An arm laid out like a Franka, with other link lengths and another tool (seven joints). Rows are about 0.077 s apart.
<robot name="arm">
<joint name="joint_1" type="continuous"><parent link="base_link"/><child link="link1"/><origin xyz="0 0 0.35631" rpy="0 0 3.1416"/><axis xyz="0 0 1"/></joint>
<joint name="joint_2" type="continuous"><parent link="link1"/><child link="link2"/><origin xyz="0 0 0" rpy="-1.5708 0 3.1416"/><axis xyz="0 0 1"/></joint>
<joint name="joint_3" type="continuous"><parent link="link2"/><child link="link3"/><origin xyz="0 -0.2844 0" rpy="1.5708 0 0"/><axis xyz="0 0 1"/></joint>
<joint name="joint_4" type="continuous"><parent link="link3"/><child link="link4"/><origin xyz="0.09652 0 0" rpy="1.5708 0 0"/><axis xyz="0 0 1"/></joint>
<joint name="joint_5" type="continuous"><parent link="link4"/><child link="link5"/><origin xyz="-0.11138 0.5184 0" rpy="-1.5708 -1.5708 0"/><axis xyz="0 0 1"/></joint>
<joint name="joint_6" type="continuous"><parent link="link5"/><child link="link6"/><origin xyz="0 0 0" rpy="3.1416 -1.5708 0"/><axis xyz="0 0 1"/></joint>
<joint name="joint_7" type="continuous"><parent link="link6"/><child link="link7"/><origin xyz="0 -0.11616 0" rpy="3.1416 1.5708 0"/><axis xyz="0 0 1"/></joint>
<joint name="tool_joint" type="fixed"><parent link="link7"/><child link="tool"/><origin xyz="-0.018 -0.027 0.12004" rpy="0 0.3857 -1.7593"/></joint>
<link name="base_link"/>
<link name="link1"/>
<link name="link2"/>
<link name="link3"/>
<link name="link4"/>
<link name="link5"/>
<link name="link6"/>
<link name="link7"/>
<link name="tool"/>
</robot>
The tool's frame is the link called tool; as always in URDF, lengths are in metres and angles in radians. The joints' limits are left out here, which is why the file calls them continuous.
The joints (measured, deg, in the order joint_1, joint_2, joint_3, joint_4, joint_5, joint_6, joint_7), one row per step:
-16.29, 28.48, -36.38, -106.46, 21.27, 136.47, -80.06
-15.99, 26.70, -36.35, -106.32, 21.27, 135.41, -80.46
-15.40, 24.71, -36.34, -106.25, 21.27, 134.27, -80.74
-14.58, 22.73, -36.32, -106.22, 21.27, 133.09, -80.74
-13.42, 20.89, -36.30, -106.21, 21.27, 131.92, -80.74
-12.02, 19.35, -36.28, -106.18, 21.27, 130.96, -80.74
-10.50, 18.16, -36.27, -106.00, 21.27, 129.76, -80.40
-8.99, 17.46, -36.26, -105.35, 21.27, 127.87, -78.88
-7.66, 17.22, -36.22, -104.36, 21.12, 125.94, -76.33
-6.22, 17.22, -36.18, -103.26, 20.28, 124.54, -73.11
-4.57, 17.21, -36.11, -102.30, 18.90, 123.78, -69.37
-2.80, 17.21, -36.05, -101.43, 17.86, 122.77, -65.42
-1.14, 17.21, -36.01, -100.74, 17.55, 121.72, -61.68
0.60, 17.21, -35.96, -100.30, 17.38, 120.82, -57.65
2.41, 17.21, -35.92, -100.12, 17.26, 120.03, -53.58
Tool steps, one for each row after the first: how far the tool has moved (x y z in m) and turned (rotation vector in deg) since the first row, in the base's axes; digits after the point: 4 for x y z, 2 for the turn. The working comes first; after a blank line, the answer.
Tool pose at each row, in the base's axes (x y z in m, rotation vector in deg; the steps are taken from these numbers as rounded here):
0.4730, -0.6554, 0.2310, 36.57, -155.33, 18.87
0.4804, -0.6525, 0.2495, 37.74, -156.45, 19.14
0.4901, -0.6468, 0.2696, 39.16, -157.67, 19.42
0.5015, -0.6385, 0.2891, 40.60, -158.90, 19.52
0.5156, -0.6266, 0.3070, 42.58, -159.90, 19.55
0.5316, -0.6124, 0.3222, 44.90, -160.59, 19.67
0.5482, -0.5965, 0.3345, 47.07, -161.06, 19.25
0.5651, -0.5794, 0.3446, 47.94, -161.57, 17.62
0.5808, -0.5636, 0.3533, 47.31, -162.04, 15.66
0.5974, -0.5472, 0.3620, 46.07, -162.00, 14.58
0.6151, -0.5286, 0.3710, 44.43, -161.73, 14.43
0.6323, -0.5075, 0.3783, 42.49, -161.67, 13.66
0.6472, -0.4865, 0.3833, 40.29, -162.07, 12.22
0.6610, -0.4638, 0.3858, 37.65, -162.52, 10.50
0.6736, -0.4399, 0.3857, 34.91, -162.79, 8.63

0.0074, 0.0029, 0.0185, 0.33, -1.26, 0.78
0.0171, 0.0086, 0.0386, 0.71, -2.65, 1.72
0.0285, 0.0169, 0.0581, 1.22, -4.02, 2.63
0.0426, 0.0288, 0.0760, 1.80, -5.23, 3.91
0.0586, 0.0430, 0.0912, 2.30, -6.25, 5.43
0.0752, 0.0589, 0.1035, 3.05, -6.92, 6.79
0.0921, 0.0760, 0.1136, 4.35, -7.15, 7.14
0.1078, 0.0918, 0.1223, 5.59, -7.02, 6.44
0.1244, 0.1082, 0.1310, 6.05, -6.54, 5.49
0.1421, 0.1268, 0.1400, 5.81, -5.99, 4.40
0.1593, 0.1479, 0.1473, 5.97, -5.48, 3.01
0.1742, 0.1689, 0.1523, 6.63, -5.25, 1.33
0.1880, 0.1916, 0.1548, 7.43, -4.99, -0.68
0.2006, 0.2155, 0.1547, 8.29, -4.58, -2.77

